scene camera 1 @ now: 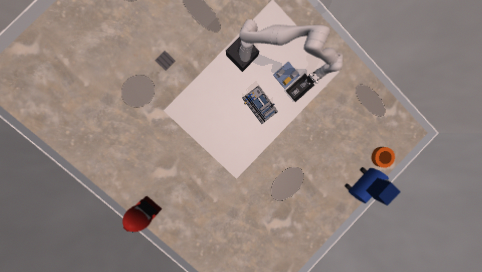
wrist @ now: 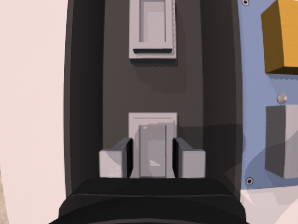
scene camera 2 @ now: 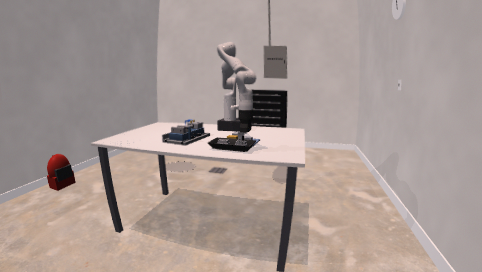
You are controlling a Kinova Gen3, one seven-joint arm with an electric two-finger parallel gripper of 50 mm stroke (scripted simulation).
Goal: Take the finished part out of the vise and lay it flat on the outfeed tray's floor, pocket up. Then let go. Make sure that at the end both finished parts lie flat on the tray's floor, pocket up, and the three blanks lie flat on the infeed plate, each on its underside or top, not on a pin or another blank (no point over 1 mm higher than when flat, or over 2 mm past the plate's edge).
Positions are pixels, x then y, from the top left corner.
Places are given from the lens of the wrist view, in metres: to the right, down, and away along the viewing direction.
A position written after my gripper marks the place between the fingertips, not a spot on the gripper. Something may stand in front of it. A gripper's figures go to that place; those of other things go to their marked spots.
my gripper (wrist: 152,152): 0.00, 0.03, 0.18
grey machined part (wrist: 152,145): 0.00, 0.03, 0.18
